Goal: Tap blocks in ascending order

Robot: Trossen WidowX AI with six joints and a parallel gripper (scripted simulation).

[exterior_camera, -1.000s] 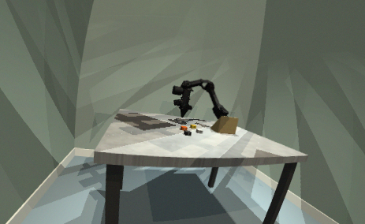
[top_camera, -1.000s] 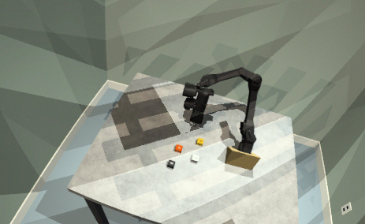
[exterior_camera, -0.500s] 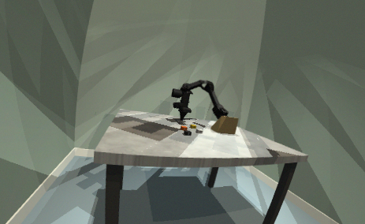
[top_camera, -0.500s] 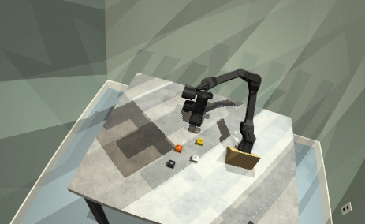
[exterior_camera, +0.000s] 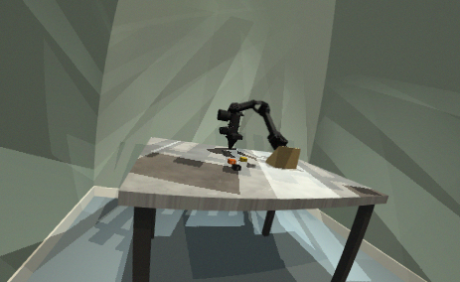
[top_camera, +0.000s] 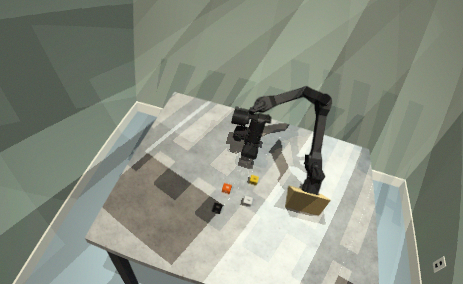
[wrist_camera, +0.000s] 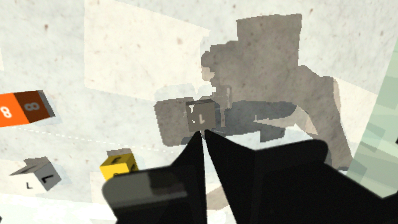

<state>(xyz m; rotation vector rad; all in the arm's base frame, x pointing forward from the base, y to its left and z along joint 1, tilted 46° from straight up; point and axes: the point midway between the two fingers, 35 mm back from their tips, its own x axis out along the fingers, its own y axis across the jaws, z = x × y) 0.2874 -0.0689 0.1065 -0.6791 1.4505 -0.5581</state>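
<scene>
My gripper tip is now 30 mm above the grey block and 10 mm short of it. Also, from my gripper tip: white block (220 mm to the left, 60 mm behind, 30 mm below); yellow block (110 mm to the left, 60 mm behind, 30 mm below); orange block (190 mm to the left, 40 mm ahead, 30 mm below).
</scene>
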